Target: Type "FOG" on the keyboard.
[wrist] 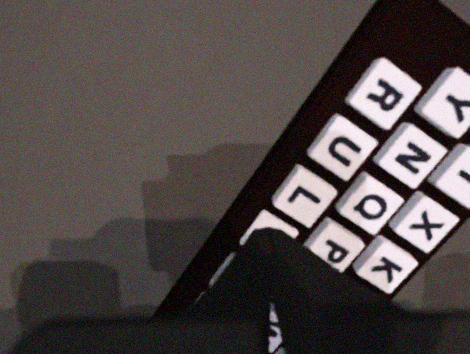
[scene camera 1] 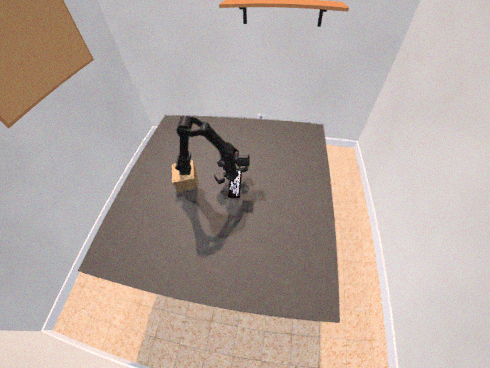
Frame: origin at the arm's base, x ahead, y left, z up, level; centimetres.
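Where they show: gripper, between the fingertips: (wrist: 266, 241) (scene camera 1: 232, 181); arm's base, origin of its link: (scene camera 1: 185, 169).
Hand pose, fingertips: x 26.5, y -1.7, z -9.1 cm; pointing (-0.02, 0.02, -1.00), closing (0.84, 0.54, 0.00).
Each offset is from my fingertips to the top centre of the thing. Level surfaces: height alone.
A dark keyboard @(dy -1.3, dx +1.8, dz +0.4 cm) (scene camera 1: 235, 189) (wrist: 405, 30) with white lettered keys lies on the dark mat in front of the arm. In the wrist view it runs diagonally, with the keys R @(dy +5.6, dx +0.2, dz +0.4 cm) (wrist: 384, 93), U @(dy +3.8, dx +0.1, dz +0.4 cm) (wrist: 343, 147), L @(dy +2.0, dx +0.1, dz +0.4 cm) (wrist: 305, 195), N @(dy +4.7, dx +2.0, dz +0.4 cm) (wrist: 411, 156), Q @(dy +2.8, dx +1.9, dz +0.4 cm) (wrist: 370, 203), X @(dy +3.2, dx +3.8, dz +0.4 cm) (wrist: 425, 222), P @(dy +1.0, dx +1.8, dz +0.4 cm) (wrist: 335, 249) and K @(dy +1.4, dx +3.7, dz +0.4 cm) (wrist: 386, 265) readable. My gripper (scene camera 1: 232, 176) (wrist: 266, 241) is shut and empty, over the keyboard. It hides the lower part of the keyboard and covers part of a key beside L. No F, O or G can be read; contact with a key cannot be told.
The arm stands on a wooden block (scene camera 1: 184, 181) left of the keyboard, on a large dark mat @(dz -1.1 cm) (scene camera 1: 280, 260). The arm's shadows fall on the mat. Tiled floor (scene camera 1: 352, 225) and walls surround it. An orange shelf (scene camera 1: 285, 5) hangs on the back wall.
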